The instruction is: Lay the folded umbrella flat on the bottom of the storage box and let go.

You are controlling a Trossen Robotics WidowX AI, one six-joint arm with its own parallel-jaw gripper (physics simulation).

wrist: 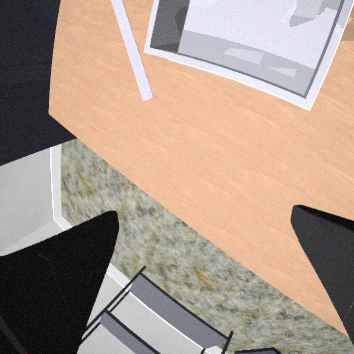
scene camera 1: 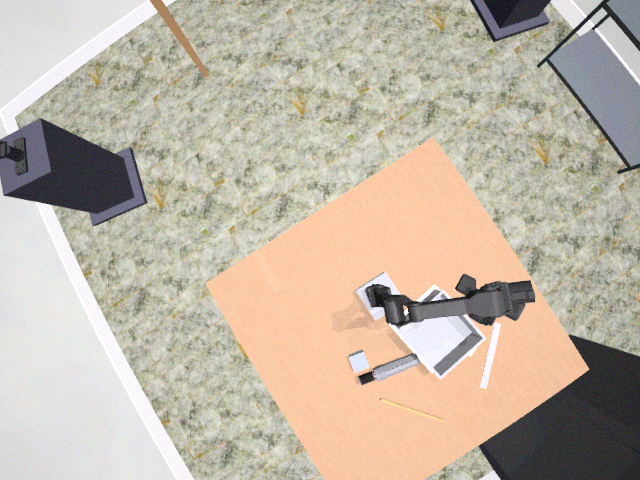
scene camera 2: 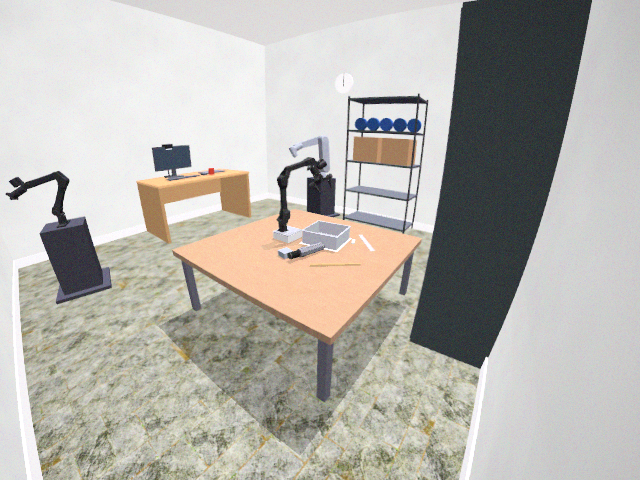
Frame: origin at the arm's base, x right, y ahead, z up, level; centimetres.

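Where they show: gripper, fingertip midpoint: (wrist: 206,217) (scene camera 2: 326,190); arm's base, origin of the base link: (scene camera 1: 373,293) (scene camera 2: 282,230).
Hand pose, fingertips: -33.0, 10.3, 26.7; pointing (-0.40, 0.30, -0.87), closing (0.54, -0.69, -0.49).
Note:
Each offset is from my fingertips to the centre of the thing, as dx, dy, dz. Level surfaces: height alone.
The folded umbrella @(+38.5, +23.9, -29.5) (scene camera 1: 395,366) (scene camera 2: 312,250), grey with a black handle, lies on the table @(dz -32.3) (scene camera 1: 310,289) (scene camera 2: 248,260). It is outside the storage box, its grey end close beside the box wall. The storage box @(+13.0, +15.2, -27.5) (scene camera 1: 461,354) (scene camera 2: 326,240) (wrist: 230,75) is light grey, open-topped and upright; the arm hides part of it in scene camera 1, and no umbrella shows inside the visible part. My gripper (scene camera 1: 491,299) (scene camera 2: 321,181) (wrist: 206,217) is open and empty, raised high above the table, beyond the box from the umbrella. The umbrella does not show in the wrist view.
A white strip @(-6.7, +35.9, -32.3) (scene camera 1: 490,356) (scene camera 2: 366,242) (wrist: 134,55) lies beside the box. A thin yellow stick @(+35.2, +45.8, -31.8) (scene camera 1: 412,409) (scene camera 2: 334,265) lies on the umbrella's other side. A small pale block @(+49.7, +16.2, -30.6) (scene camera 1: 358,361) (scene camera 2: 284,253) is by the handle. The arm's pale base (scene camera 2: 287,235) stands beside the box.

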